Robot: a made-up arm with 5 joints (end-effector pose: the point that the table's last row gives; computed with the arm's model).
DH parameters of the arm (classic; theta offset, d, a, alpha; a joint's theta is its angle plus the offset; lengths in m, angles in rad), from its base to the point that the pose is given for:
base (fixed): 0 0 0.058 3.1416
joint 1: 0 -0.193 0.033 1.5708
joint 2: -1.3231 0 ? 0
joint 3: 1.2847 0 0.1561 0
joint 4: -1.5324 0.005 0 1.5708
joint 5: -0.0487 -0.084 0 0
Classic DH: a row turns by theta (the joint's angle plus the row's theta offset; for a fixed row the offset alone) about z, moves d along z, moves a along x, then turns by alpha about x.
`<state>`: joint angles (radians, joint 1 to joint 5).
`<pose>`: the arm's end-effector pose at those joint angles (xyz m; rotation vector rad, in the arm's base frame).
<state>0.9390 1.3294 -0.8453 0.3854 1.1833</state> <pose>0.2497 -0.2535 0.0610 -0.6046 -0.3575 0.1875</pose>
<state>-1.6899 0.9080 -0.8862 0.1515 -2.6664</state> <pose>0.0110 0.3508 0.2173 1.1713 0.8571 -0.8473</pose>
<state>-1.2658 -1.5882 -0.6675 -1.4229 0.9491</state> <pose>-0.0158 -0.2177 0.2875 -0.2263 1.2251 1.9362</pose>
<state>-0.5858 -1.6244 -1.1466 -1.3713 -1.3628</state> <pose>-0.1513 -0.1329 0.1905 -0.4929 0.3174 -0.8027</pose>
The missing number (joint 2, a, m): 0.0897
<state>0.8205 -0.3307 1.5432 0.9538 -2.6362</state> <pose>0.0881 -0.0249 0.0689 0.6682 -0.4961 2.6671</pose>
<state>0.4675 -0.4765 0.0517 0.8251 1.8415</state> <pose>0.2653 -0.0990 0.3174 -1.1318 -0.5338 1.1617</pose>
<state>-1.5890 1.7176 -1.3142 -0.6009 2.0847</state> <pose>0.0467 0.3438 0.1193 0.4920 2.1645 -1.7666</pose>
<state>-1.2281 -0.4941 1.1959 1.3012 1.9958</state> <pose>0.0865 0.0949 0.1076 -0.2346 -0.6240 -3.0364</pose>
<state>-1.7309 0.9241 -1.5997 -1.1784 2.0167</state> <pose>0.0196 0.2067 0.4107 -0.3590 -3.0142 -0.4161</pose>
